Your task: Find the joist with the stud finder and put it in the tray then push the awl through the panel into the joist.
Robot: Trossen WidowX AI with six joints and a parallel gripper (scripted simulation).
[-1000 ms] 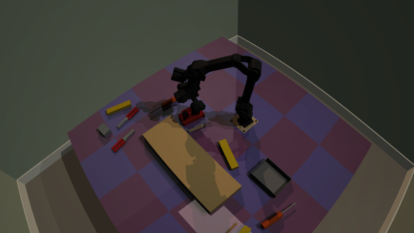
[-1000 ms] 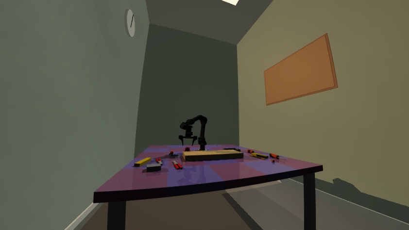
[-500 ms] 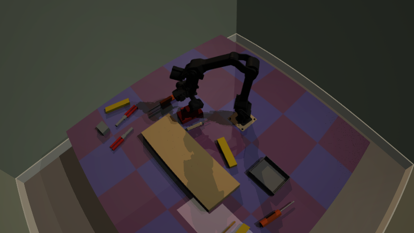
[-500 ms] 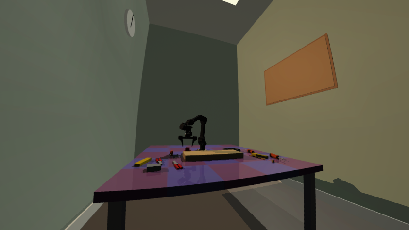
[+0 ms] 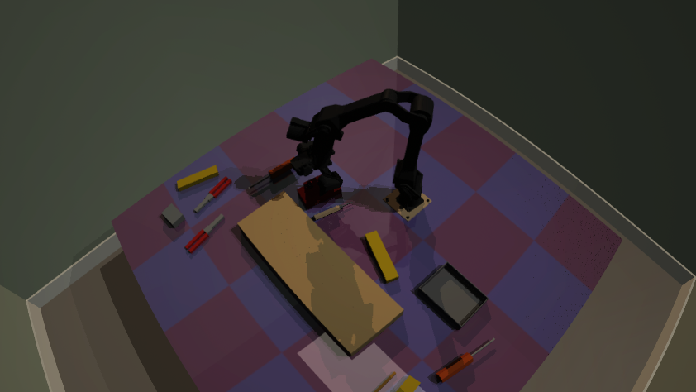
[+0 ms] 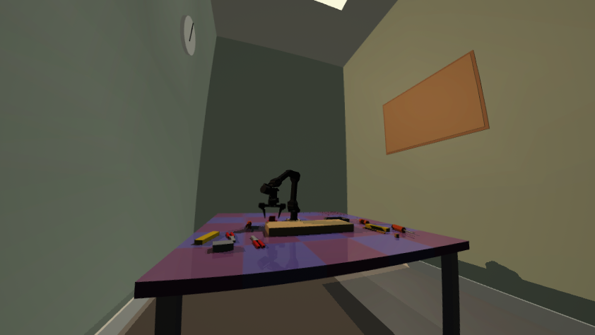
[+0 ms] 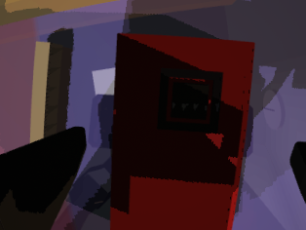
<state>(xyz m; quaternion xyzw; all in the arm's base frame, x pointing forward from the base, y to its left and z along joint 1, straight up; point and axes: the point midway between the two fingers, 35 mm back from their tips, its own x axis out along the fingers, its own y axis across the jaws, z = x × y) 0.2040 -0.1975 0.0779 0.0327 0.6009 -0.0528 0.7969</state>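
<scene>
Now: the stud finder right at my gripper tip. The rest, counted from my gripper tip: grey tray: 100 mm behind, 520 mm to the left, 30 mm below; grey block: 440 mm ahead, 220 mm to the right, 30 mm below; awl: 20 mm behind, 90 mm to the left, 40 mm below.
</scene>
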